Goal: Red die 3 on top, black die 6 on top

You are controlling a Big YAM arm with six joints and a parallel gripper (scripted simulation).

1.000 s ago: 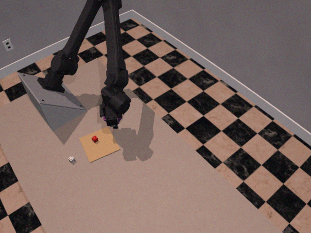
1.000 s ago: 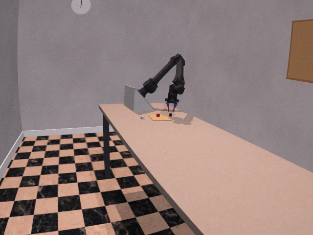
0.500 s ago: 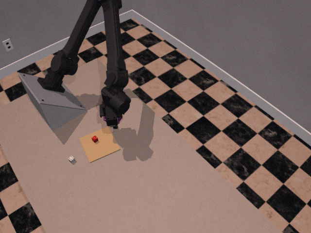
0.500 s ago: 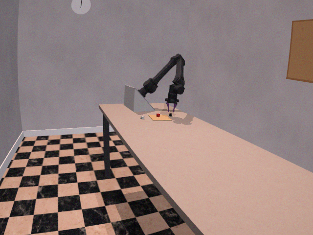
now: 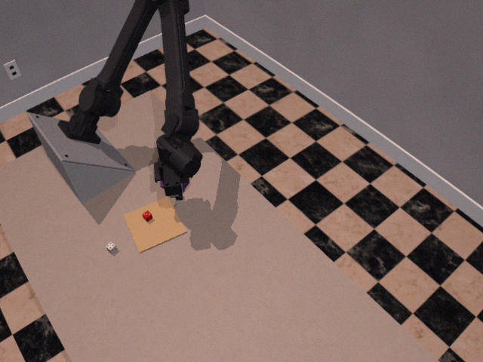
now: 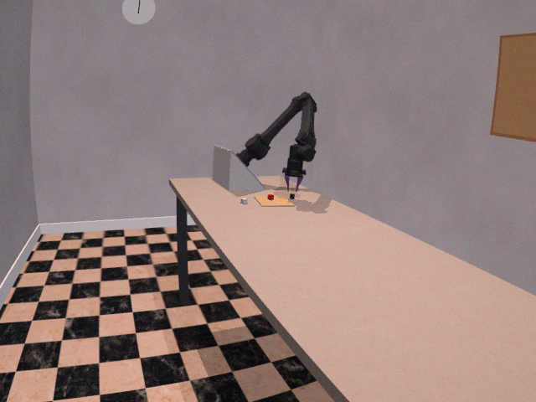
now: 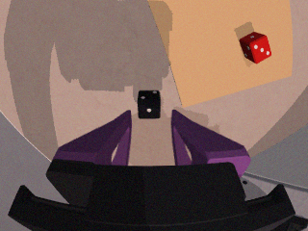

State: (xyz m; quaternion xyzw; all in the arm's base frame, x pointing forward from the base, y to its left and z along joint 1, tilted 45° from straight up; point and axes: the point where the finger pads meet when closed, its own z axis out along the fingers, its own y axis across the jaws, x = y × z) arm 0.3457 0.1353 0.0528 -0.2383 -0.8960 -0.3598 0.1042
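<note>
Now: hand 30 mm above the black die. The rest, counted from my hand: orange mat 30 mm ahead, 100 mm to the right, 40 mm below; white die 30 mm ahead, 240 mm to the right, 30 mm below; red die 10 mm ahead, 110 mm to the right, 30 mm below.
</note>
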